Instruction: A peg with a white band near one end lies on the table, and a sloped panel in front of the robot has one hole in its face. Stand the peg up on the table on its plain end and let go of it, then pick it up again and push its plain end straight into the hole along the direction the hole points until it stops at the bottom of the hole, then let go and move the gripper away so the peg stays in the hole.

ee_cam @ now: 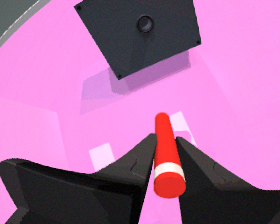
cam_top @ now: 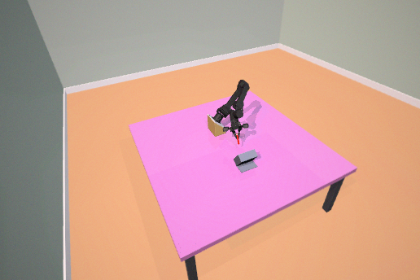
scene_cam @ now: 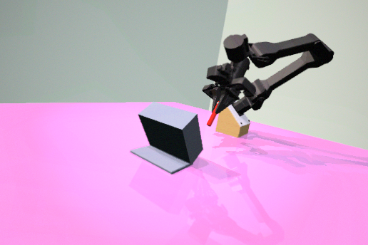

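Now: gripper tip 15 cm short of the grey sloped panel, 4 cm to the left of it and 5 cm above it. Also, from my gripper tip: flat grey foot plate 18 cm ahead, 4 cm to the right, 10 cm below; then red peg 1 cm behind, 1 cm above.
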